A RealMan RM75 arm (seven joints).
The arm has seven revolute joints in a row. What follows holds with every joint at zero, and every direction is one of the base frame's.
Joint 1 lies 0.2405 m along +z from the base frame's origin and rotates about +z.
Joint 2 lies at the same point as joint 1 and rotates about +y.
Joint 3 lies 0.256 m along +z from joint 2 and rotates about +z.
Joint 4 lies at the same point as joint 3 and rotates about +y.
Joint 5 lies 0.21 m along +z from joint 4 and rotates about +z.
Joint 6 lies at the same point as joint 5 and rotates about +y.
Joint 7 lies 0.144 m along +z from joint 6 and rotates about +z.
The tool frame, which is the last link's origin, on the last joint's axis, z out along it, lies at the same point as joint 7; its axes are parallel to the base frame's.
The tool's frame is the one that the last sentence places.
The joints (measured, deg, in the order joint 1, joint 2, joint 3, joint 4, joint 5, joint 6, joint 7), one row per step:
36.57, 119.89, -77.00, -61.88, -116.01, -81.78, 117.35
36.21, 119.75, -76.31, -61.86, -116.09, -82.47, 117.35
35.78, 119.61, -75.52, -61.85, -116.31, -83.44, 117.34
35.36, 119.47, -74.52, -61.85, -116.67, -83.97, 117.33
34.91, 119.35, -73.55, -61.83, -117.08, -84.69, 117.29
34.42, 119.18, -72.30, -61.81, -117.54, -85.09, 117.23
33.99, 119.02, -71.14, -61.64, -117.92, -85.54, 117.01
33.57, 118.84, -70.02, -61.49, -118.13, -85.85, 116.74
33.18, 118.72, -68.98, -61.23, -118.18, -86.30, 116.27
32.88, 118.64, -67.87, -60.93, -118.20, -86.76, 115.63
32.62, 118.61, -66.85, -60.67, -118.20, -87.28, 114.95
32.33, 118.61, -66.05, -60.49, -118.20, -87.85, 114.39
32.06, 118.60, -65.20, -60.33, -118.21, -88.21, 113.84
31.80, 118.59, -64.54, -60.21, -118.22, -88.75, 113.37
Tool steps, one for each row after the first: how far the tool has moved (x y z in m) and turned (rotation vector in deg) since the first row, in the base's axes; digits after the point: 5 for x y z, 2 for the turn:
0.00352, -0.00068, 0.00266, -0.12, 0.10, -0.64
0.00786, -0.00205, 0.00554, -0.43, 0.09, -1.34
0.01250, -0.00190, 0.00912, -0.14, 0.09, -2.18
0.01744, -0.00256, 0.01240, -0.08, 0.03, -2.99
0.02312, -0.00195, 0.01685, 0.53, 0.05, -4.01
0.02866, -0.00183, 0.02065, 0.95, 0.09, -4.88
0.03371, -0.00148, 0.02458, 1.49, 0.27, -5.67
0.03823, -0.00193, 0.02767, 1.76, 0.60, -6.26
0.04215, -0.00224, 0.03063, 2.05, 1.01, -6.66
0.04538, -0.00288, 0.03309, 2.21, 1.44, -6.89
0.04823, -0.00414, 0.03488, 2.19, 1.80, -7.08
0.05105, -0.00473, 0.03696, 2.43, 2.17, -7.30
0.05346, -0.00602, 0.03852, 2.38, 2.46, -7.43

